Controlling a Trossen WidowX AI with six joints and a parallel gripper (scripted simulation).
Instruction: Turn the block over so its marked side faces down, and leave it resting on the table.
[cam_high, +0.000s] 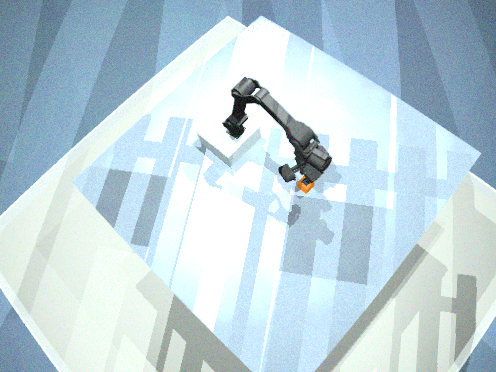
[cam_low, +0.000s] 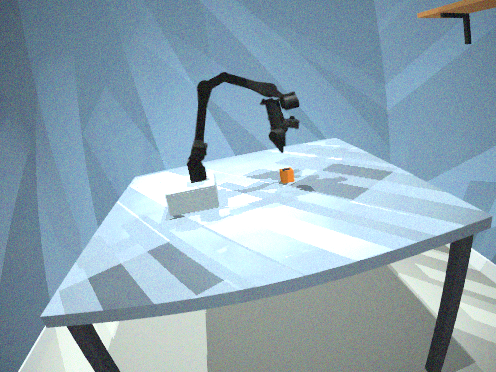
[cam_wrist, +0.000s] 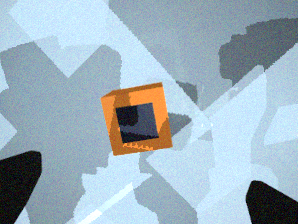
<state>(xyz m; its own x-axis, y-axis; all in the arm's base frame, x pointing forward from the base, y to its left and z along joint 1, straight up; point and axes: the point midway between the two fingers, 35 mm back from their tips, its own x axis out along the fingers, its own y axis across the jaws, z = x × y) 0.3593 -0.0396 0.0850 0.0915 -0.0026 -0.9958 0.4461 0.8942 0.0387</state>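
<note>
Now: gripper tip 1 cm to the right of the block and 10 cm above it.
</note>
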